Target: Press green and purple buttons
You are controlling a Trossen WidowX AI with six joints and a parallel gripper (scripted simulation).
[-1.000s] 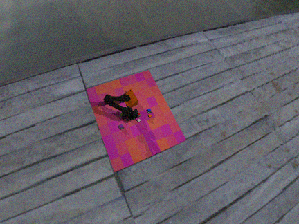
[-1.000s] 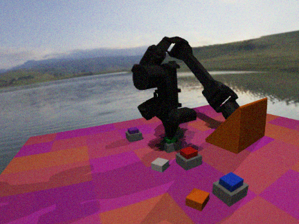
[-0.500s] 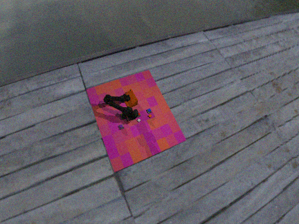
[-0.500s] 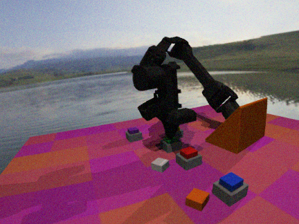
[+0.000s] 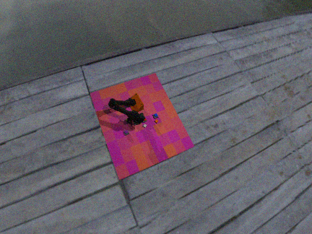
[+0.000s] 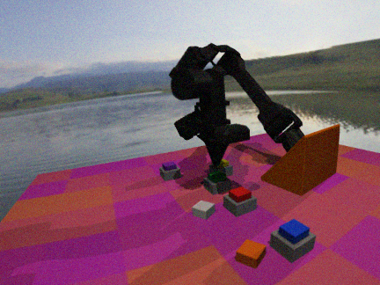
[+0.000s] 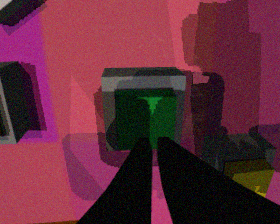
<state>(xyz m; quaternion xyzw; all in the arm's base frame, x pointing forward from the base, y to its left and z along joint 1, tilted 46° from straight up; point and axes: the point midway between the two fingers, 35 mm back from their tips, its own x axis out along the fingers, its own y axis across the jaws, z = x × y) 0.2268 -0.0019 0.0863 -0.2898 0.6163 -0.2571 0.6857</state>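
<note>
Right now my gripper tip is 3 cm above the green button. The rest, counted from my gripper tip: red button: 1 cm ahead, 11 cm to the left, 3 cm below; then grey block: 8 cm ahead, 8 cm to the left, 5 cm below; then yellow button: 6 cm behind, 7 cm to the right, 3 cm below.
</note>
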